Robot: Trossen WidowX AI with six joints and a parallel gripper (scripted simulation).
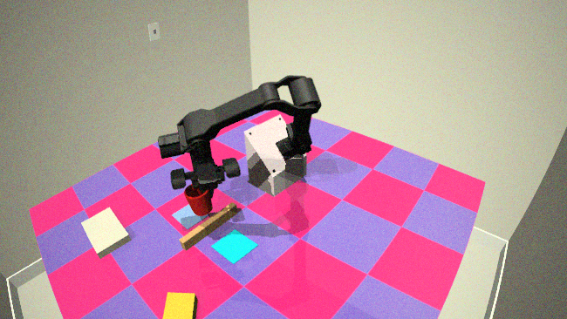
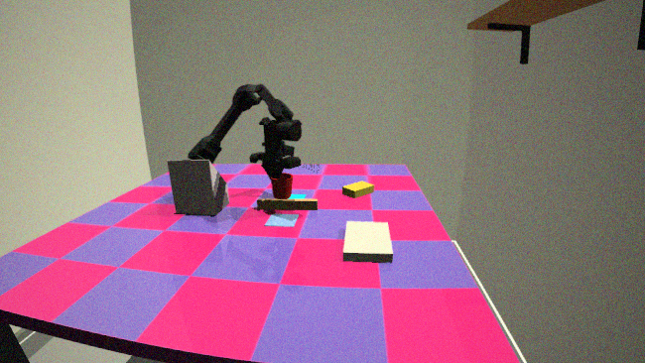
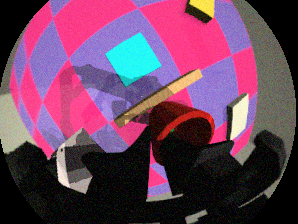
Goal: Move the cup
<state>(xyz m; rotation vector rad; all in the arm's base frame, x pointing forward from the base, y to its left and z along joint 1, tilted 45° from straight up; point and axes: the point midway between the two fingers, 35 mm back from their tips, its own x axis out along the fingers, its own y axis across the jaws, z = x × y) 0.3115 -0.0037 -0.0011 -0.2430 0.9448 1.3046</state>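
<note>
Now: the cyan pad 12 cm to the left of my gripper tip, 10 cm below it and 2 cm ahead of it. The rest, counted from my gripper tip: light blue pad: 10 cm below, 8 cm to the right, 4 cm ahead; then wooden bar: 9 cm below, 3 cm ahead, 2 cm to the left; then red cup: 3 cm ahead, 2 cm to the right.
</note>
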